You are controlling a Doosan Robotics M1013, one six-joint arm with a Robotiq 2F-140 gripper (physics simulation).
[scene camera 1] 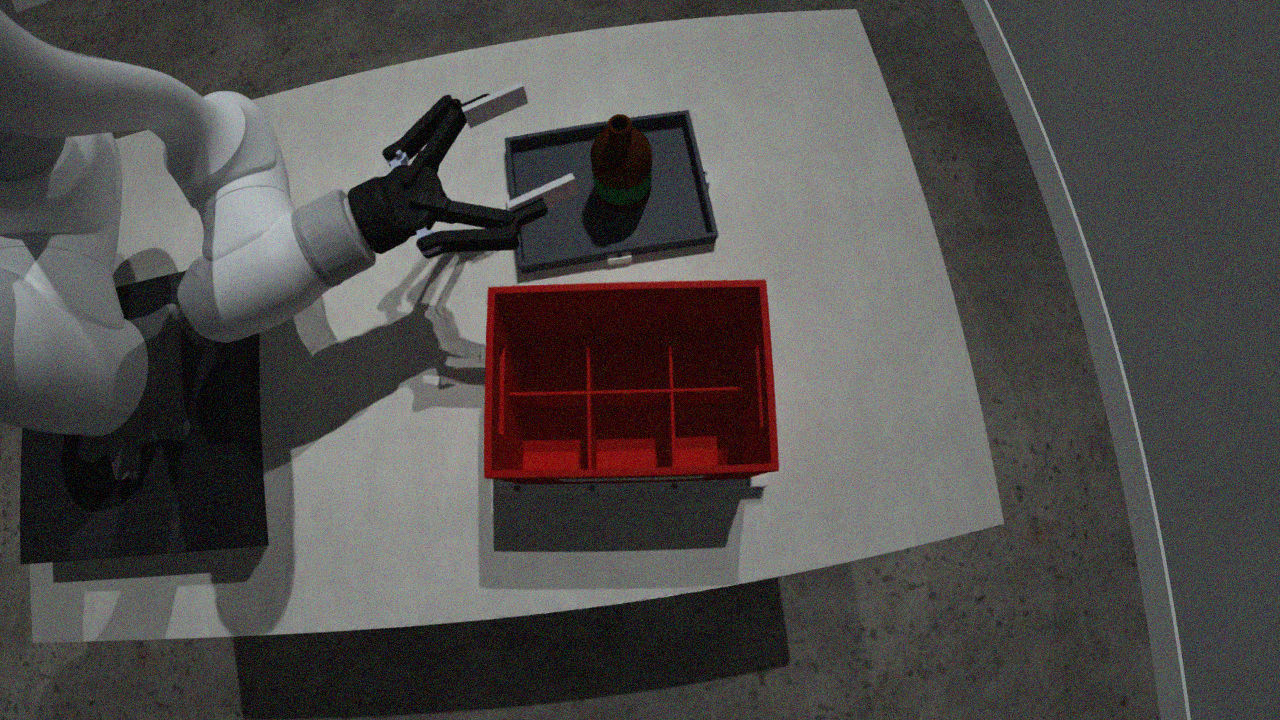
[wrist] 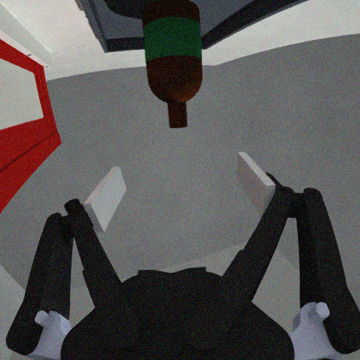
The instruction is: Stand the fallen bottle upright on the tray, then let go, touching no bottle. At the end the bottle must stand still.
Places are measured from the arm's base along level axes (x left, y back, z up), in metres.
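Pixels of known places: gripper, between the fingertips: [scene camera 1: 548,135]; arm's base, origin of its link: [scene camera 1: 132,384].
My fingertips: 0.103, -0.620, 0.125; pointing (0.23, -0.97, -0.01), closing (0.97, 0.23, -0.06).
Note:
Ahead of a thing's pixels: the offset from my fingertips to its top centre, as dx, dy, dz. "pt": to the spot under its first point. Level surfaces: height alone.
A brown bottle {+0.019, -0.079, -0.035} [scene camera 1: 621,159] [wrist: 175,75] with a green band stands upright on the dark grey tray {pt -0.044, -0.116, -0.190} [scene camera 1: 662,223] [wrist: 122,44]. In the wrist view its neck points down the picture and its lower end is cut off by the top edge. My gripper [scene camera 1: 521,147] [wrist: 178,171] is wide open with nothing between its fingers. In the scene view it is to the left of the bottle, one fingertip over the tray's left edge. In the wrist view the bottle is beyond the fingertips, apart from both pads.
A red crate {-0.263, -0.024, -0.020} [scene camera 1: 631,473] [wrist: 30,140] with divided compartments stands on the pale table {dz -0.195} [scene camera 1: 859,358], close to the tray's near side. The arm's dark base block [scene camera 1: 223,501] is at the left. A grey wall-like edge [scene camera 1: 1118,402] runs down the right.

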